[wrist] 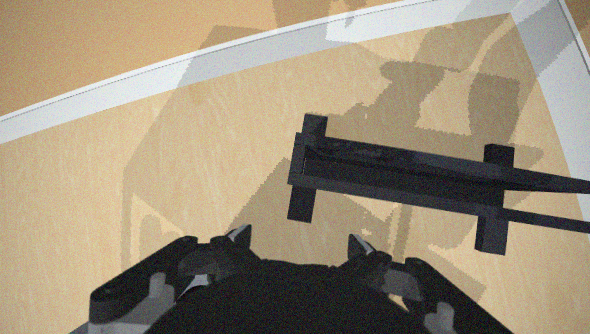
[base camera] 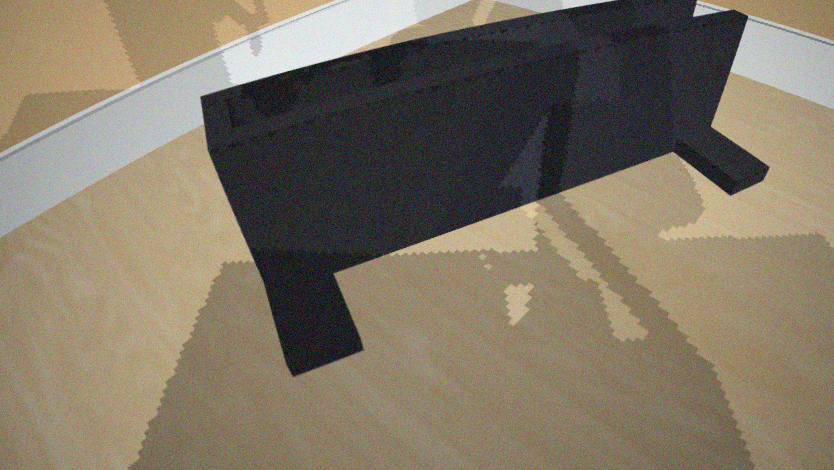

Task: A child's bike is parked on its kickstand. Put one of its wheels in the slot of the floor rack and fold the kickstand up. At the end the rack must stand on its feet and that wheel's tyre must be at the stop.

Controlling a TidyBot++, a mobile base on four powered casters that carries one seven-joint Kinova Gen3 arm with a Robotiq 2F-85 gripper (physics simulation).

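Frame: origin at the arm's base, x ahead, y left, z up, level; metres.
Seen in the pictures: gripper, fingertip midpoint: (wrist: 299,240).
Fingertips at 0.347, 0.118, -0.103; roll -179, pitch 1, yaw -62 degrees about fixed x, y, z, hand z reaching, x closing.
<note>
Offsets run from my fingertips to a thing's middle, as dx, dy, dz. "*": to the spot under its first point. Level surfaces: height alone.
The black floor rack @(+0.173, -0.184, -0.214) (base camera: 408,151) (wrist: 390,195) stands upright on its crosswise feet. In the wrist view its closed end plate @(* +0.068, +0.053, -0.134) (wrist: 297,160) is at the left, and its two side walls spread apart at the right, where the picture edge cuts them off. No wheel shows in the long dark slot. The bike and its kickstand do not show in either view. My gripper (wrist: 299,240) is open and empty in the wrist view, above the floor on the near side of the rack's closed end, apart from it. It does not show in the base view.
A low white wall (base camera: 105,122) (wrist: 145,82) runs behind the rack and meets another white wall (base camera: 787,67) (wrist: 555,100) at the right. Rack feet @(* -0.026, -0.011, -0.274) (base camera: 318,329) (wrist: 301,204) stick out near the closed end. Shadows fall across the wooden floor @(dz -0.294) (base camera: 437,379) (wrist: 75,200).
</note>
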